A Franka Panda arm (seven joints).
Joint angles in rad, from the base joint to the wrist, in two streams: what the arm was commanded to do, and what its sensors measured. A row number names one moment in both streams.
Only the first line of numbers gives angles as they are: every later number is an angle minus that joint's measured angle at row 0.
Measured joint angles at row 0:
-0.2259, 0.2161, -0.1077, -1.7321, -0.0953, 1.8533, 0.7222
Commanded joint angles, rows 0 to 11:
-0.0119, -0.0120, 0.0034, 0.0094, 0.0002, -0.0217, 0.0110
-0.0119, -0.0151, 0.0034, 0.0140, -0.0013, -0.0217, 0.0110
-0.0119, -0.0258, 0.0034, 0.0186, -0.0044, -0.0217, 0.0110
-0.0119, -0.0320, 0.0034, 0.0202, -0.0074, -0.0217, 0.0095
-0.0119, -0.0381, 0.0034, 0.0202, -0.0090, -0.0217, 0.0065
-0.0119, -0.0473, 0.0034, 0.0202, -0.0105, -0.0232, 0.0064
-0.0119, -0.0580, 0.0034, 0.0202, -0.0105, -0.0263, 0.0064
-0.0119, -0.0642, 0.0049, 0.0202, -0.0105, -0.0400, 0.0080
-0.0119, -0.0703, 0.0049, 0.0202, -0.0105, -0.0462, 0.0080
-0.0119, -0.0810, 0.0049, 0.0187, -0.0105, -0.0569, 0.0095
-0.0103, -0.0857, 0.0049, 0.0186, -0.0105, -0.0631, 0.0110
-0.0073, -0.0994, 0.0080, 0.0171, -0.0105, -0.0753, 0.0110
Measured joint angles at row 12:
-0.0058, -0.0607, -0.0036, 0.0162, -0.0004, -0.0303, 0.0000
